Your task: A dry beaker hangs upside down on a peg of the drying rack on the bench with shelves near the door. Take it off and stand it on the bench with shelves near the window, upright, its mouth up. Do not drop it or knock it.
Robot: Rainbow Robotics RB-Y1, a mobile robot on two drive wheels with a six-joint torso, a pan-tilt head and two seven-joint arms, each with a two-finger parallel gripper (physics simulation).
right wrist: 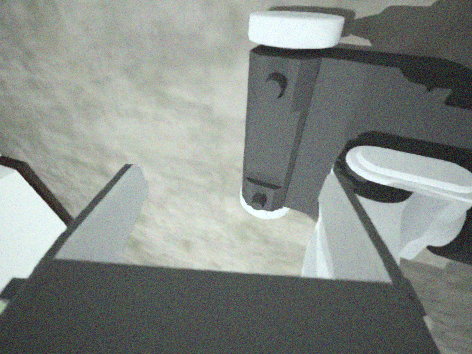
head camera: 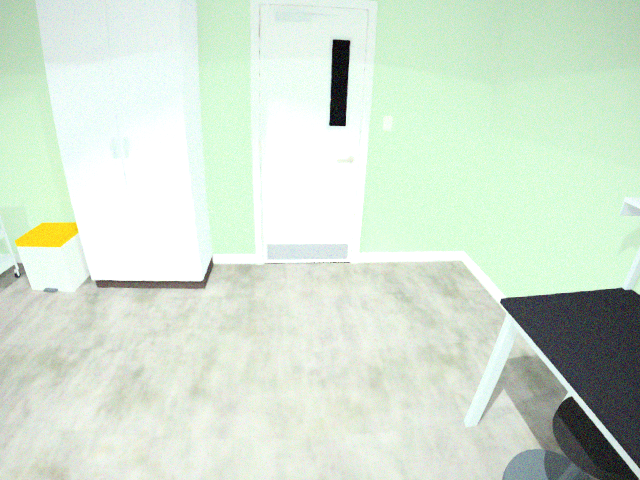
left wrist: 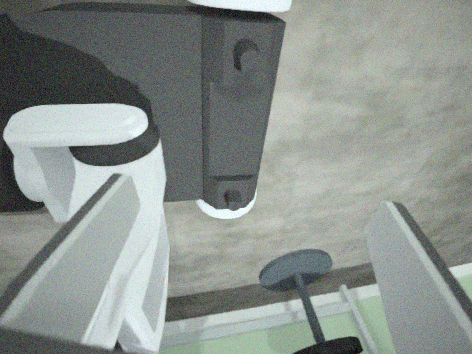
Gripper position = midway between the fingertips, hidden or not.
The left gripper shows in the left wrist view point(252, 203); in the right wrist view it is out of frame, in the head camera view it is out of frame. The right gripper shows in the right wrist view point(231, 181); in the head camera view it is out of frame, in the left wrist view it is out of frame.
